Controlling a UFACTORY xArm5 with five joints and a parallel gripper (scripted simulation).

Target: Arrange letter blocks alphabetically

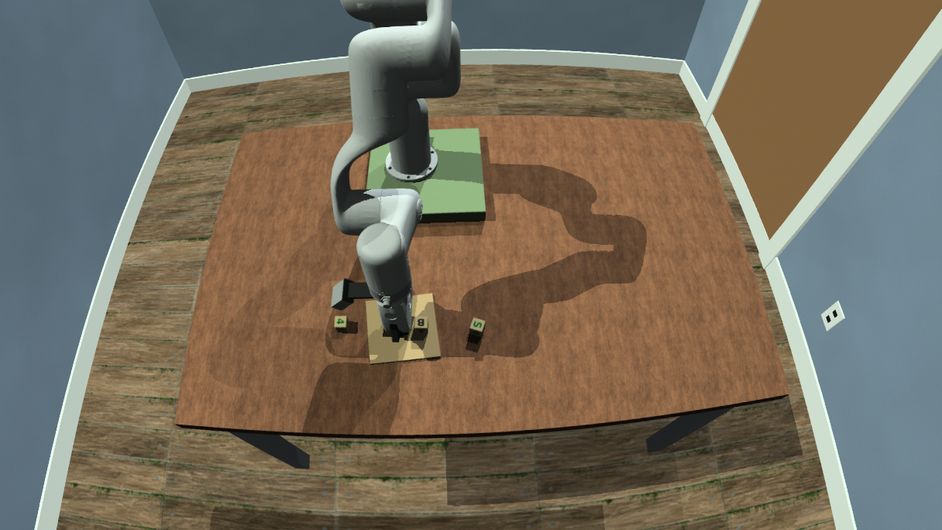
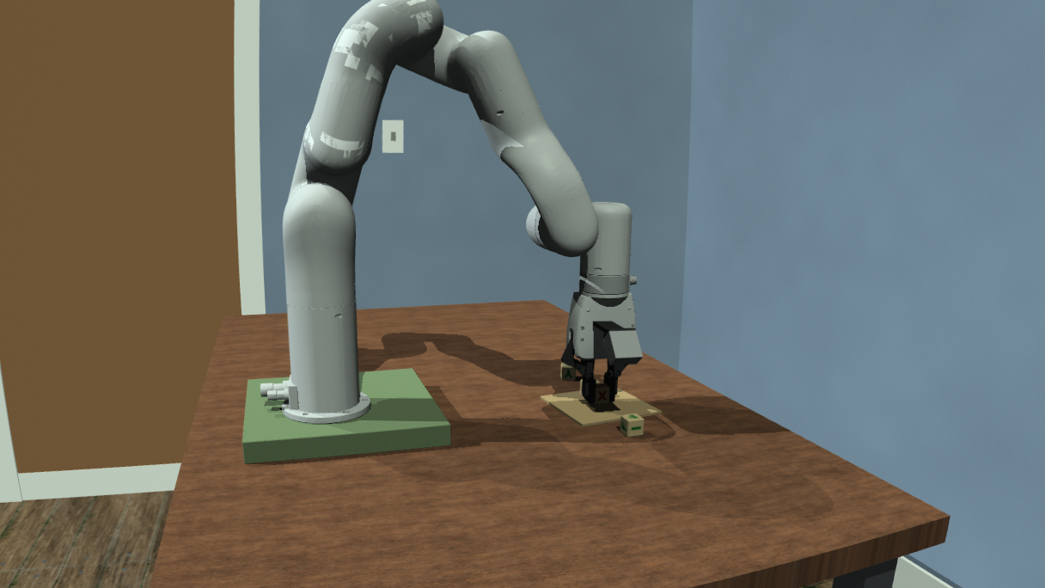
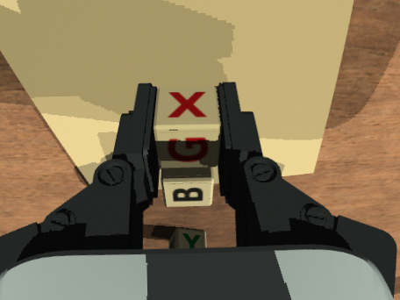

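Now: the tan mat 3 cm below my hand. Round my hand: cream block (1 cm ahead, 12 cm to the right, 2 cm below).
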